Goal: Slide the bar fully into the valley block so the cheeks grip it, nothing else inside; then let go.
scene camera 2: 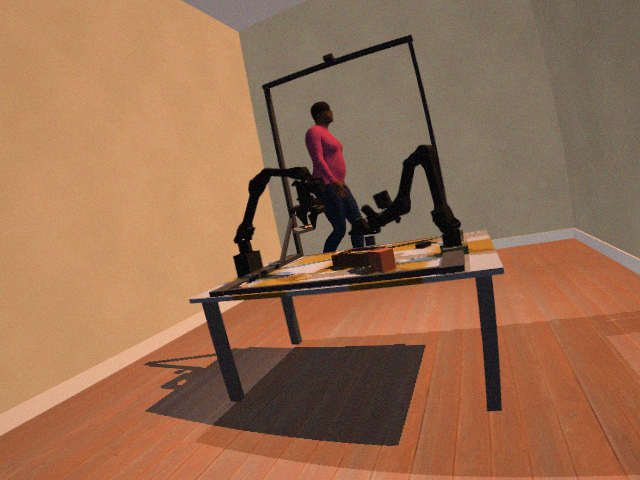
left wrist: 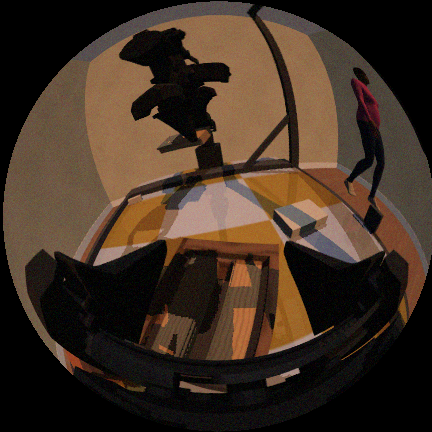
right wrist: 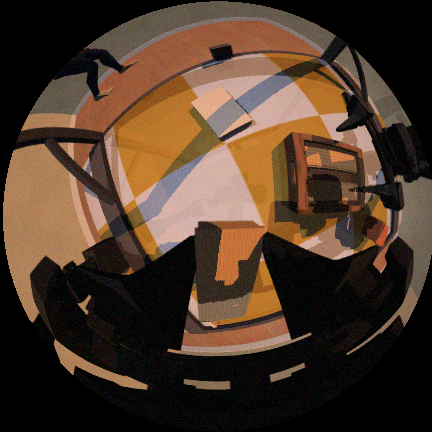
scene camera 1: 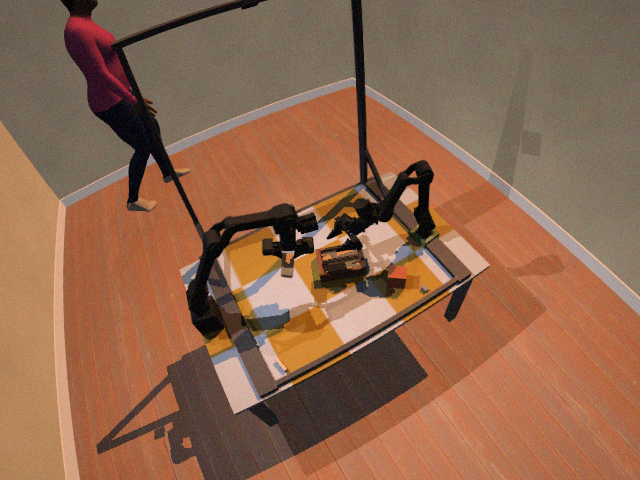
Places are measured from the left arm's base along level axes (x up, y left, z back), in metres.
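Where they show: left gripper, fingertip midpoint: [scene camera 2: 352,234] [left wrist: 227,247] [right wrist: 350,158] [scene camera 1: 331,245]; right gripper, fingertip midpoint: [scene camera 2: 310,227] [left wrist: 199,136] [right wrist: 229,239] [scene camera 1: 288,257]; left arm's base, origin of the base link: [scene camera 2: 453,245] [right wrist: 393,166] [scene camera 1: 424,232]; right arm's base, origin of the base link: [scene camera 2: 246,253] [left wrist: 207,145] [right wrist: 93,267] [scene camera 1: 201,308].
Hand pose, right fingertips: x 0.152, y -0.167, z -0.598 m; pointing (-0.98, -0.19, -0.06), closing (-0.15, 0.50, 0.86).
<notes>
Each offset is from my right fingertips to the top centre of the thing.
The bar {dy +0.030, dx +0.018, dz -0.022 m} [scene camera 1: 286,270] [left wrist: 172,143] [right wrist: 241,260], a ribbed wooden block, is clamped in my right gripper [right wrist: 229,239], which holds it above the table, to the left of the valley block in scene camera 1. The valley block {dy +0.048, dx -0.130, dz +0.205 m} [scene camera 1: 319,262] [scene camera 2: 343,258] [left wrist: 231,246] [right wrist: 300,172] is a reddish-brown wooden tray with two ribbed cheeks lying lengthwise inside. A dark gap shows between the cheeks in the left wrist view; heavy shadow hides what is in it. My left gripper [left wrist: 227,247] [right wrist: 350,158] is open and empty, its fingers apart above the valley block.
An orange-red block {dy +0.265, dx -0.107, dz +0.329 m} [scene camera 1: 397,277] [scene camera 2: 382,259] [right wrist: 376,230] stands beside the valley block, to its right in scene camera 1. A pale flat box {dy -0.171, dx -0.161, dz +0.076 m} [left wrist: 300,216] [right wrist: 220,110] lies on the checkered table. A dark frame stands along the table's edges, and a person stands beyond.
</notes>
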